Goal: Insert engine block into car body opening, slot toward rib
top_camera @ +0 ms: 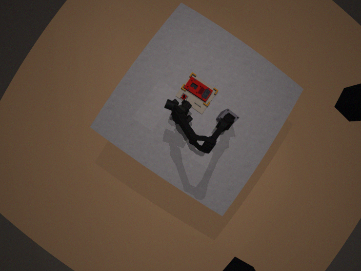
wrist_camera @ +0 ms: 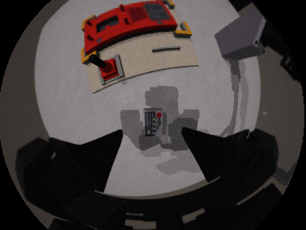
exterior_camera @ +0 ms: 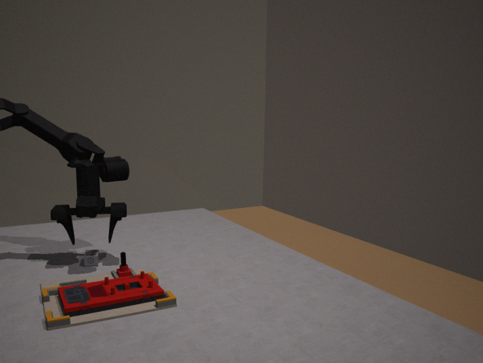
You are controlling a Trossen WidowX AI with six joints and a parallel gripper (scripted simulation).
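Now: gripper tip 4 cm above the grey engine block.
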